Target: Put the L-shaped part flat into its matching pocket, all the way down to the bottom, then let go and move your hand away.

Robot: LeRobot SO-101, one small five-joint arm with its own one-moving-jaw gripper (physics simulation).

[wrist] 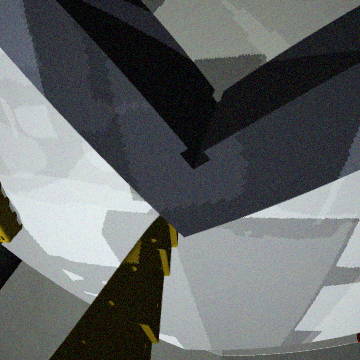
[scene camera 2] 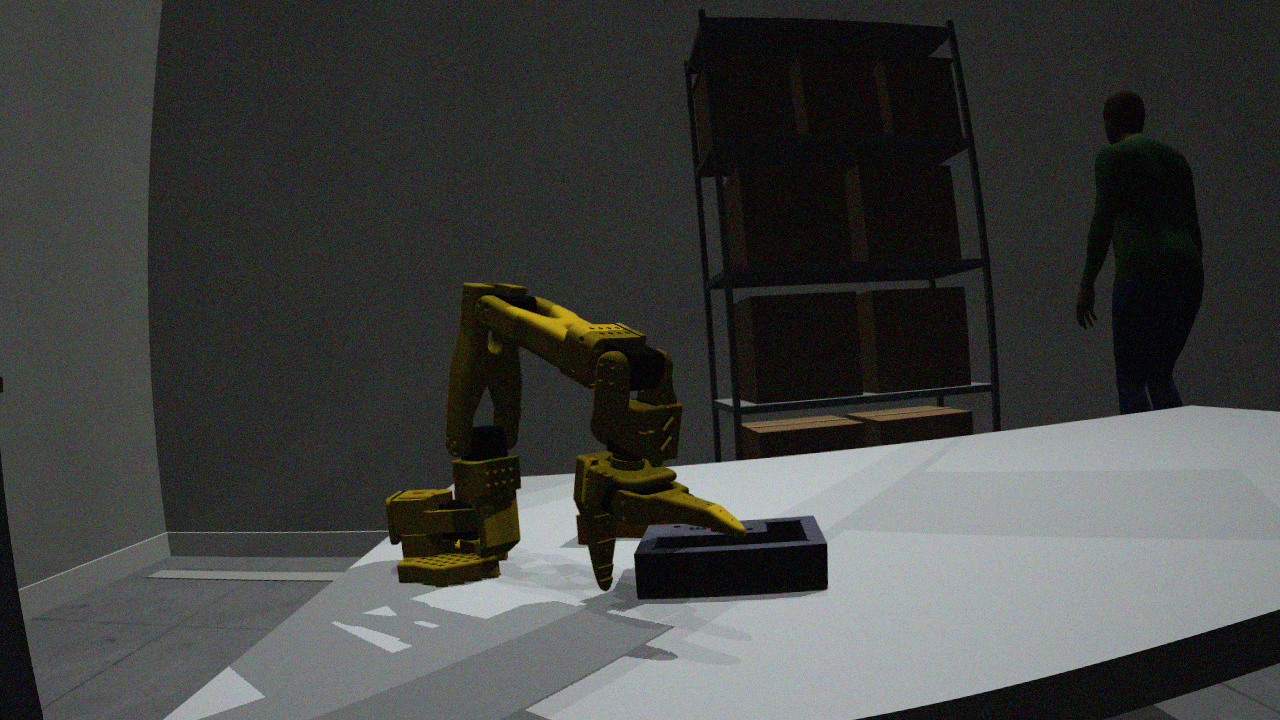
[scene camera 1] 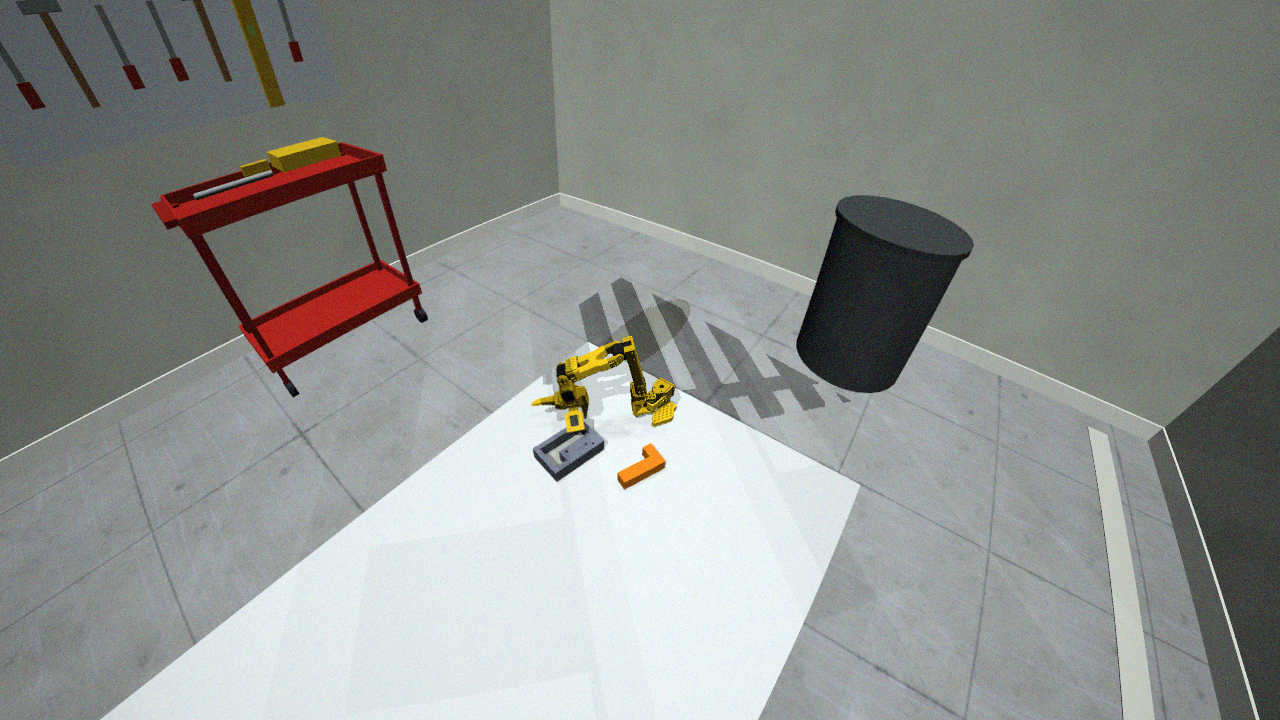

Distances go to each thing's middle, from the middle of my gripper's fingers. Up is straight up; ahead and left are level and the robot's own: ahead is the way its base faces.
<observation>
The dark grey pocket block [scene camera 2: 781,555] lies 5 cm ahead of my hand, 9 cm to the left of it and 6 cm below it. Round my hand: orange L-shaped part [scene camera 1: 654,462]: 1 cm behind, 26 cm to the left, 7 cm below.
</observation>
